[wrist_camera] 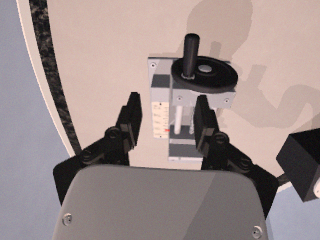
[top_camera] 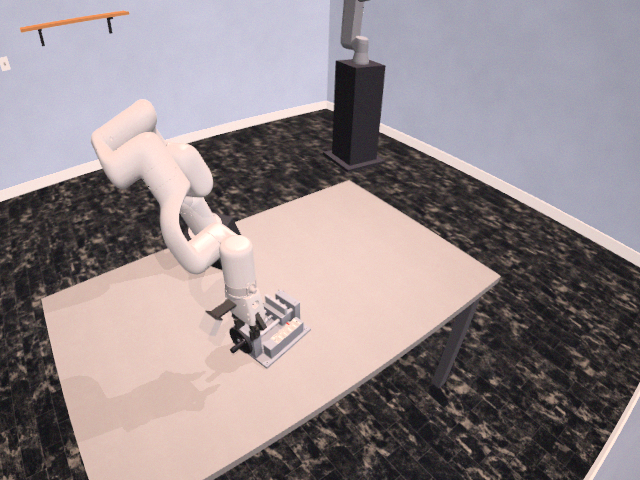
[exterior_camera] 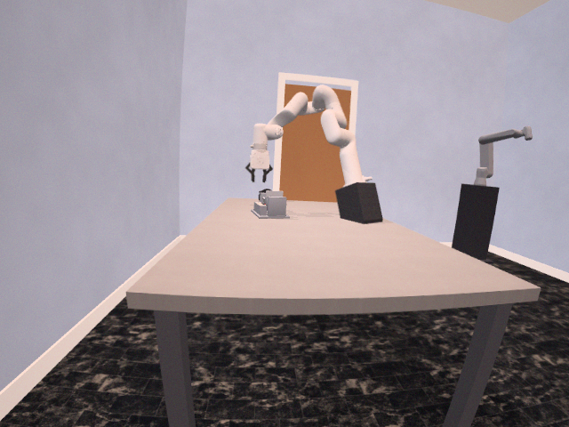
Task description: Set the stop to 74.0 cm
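My hand is 8 cm above the handwheel knob, 3 cm to the left of it and 1 cm past it. Also, from my hand: sliding stop block 13 cm to the left, 9 cm behind, 8 cm below; then black handwheel 8 cm below, 2 cm to the right, 2 cm behind.
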